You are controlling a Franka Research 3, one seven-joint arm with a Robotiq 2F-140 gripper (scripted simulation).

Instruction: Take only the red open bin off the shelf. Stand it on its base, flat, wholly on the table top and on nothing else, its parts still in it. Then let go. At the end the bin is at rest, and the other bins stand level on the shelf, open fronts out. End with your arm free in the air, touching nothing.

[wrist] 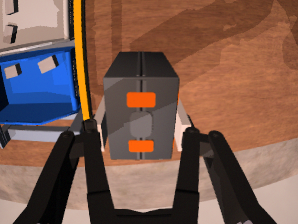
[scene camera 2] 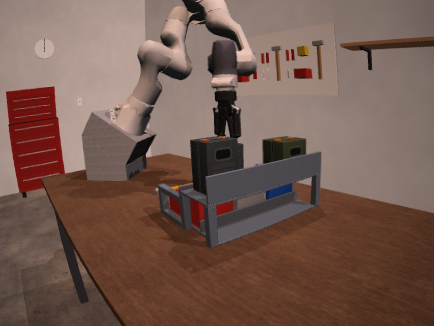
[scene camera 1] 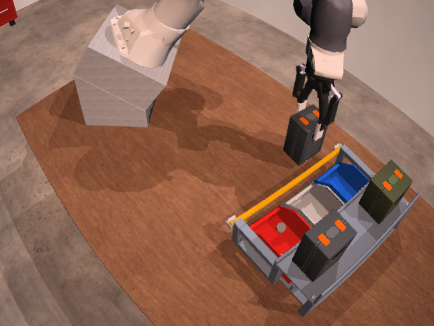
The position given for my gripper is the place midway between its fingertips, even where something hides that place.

Note:
I see my gripper (scene camera 1: pixel 307 128), a white bin (scene camera 1: pixel 315 201), a blue bin (scene camera 1: pixel 345 181) and a red bin (scene camera 1: pixel 295 225).
My gripper is seen too in the wrist view (wrist: pixel 140 104). The wrist view does not show the red bin: it is out of frame.

